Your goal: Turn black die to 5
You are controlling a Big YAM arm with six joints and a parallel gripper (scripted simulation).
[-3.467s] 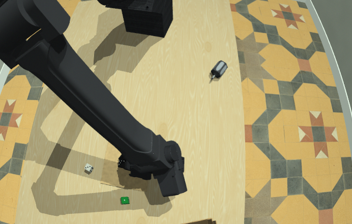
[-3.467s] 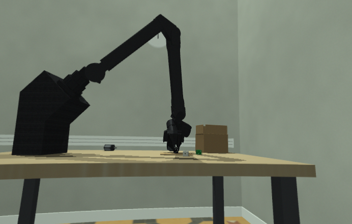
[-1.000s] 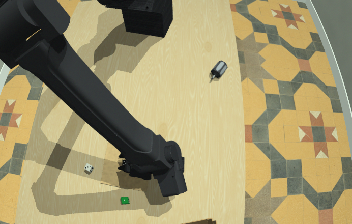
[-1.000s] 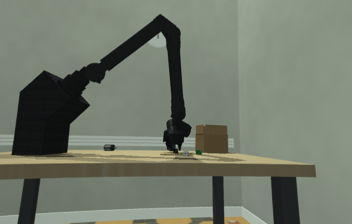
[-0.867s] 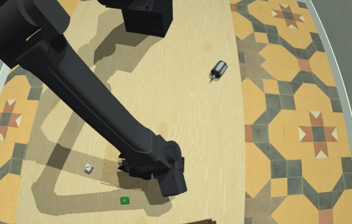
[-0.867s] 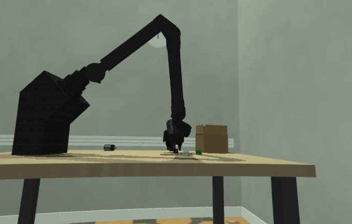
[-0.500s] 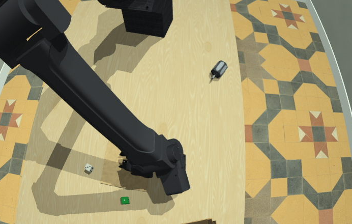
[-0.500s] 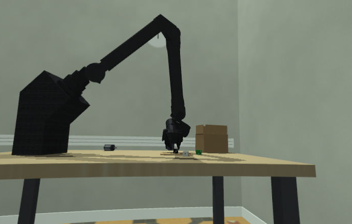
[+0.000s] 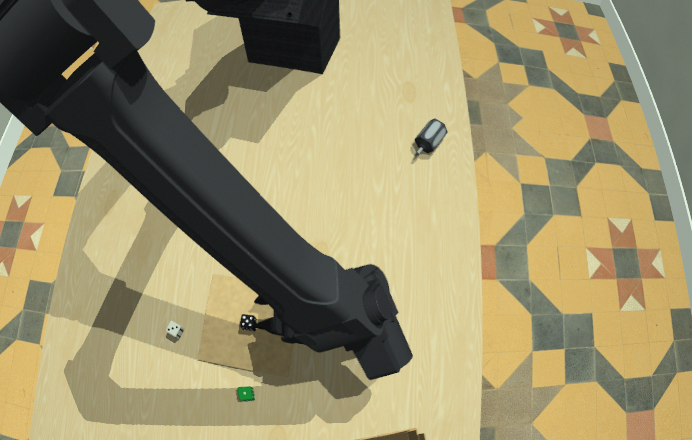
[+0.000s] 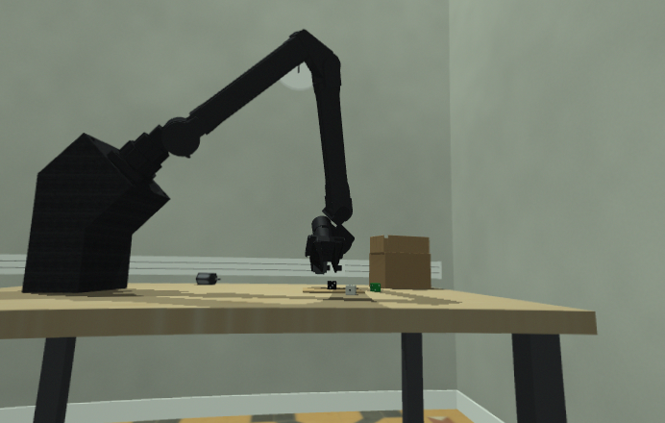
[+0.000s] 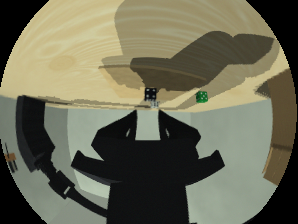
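Now: hand 40 mm above the black die and 30 mm to the left of it. Round my hand: white die 150 mm to the right, 40 mm below, 20 mm behind; mat 50 mm below, 30 mm to the right; green die 100 mm ahead, 60 mm to the right, 40 mm below.
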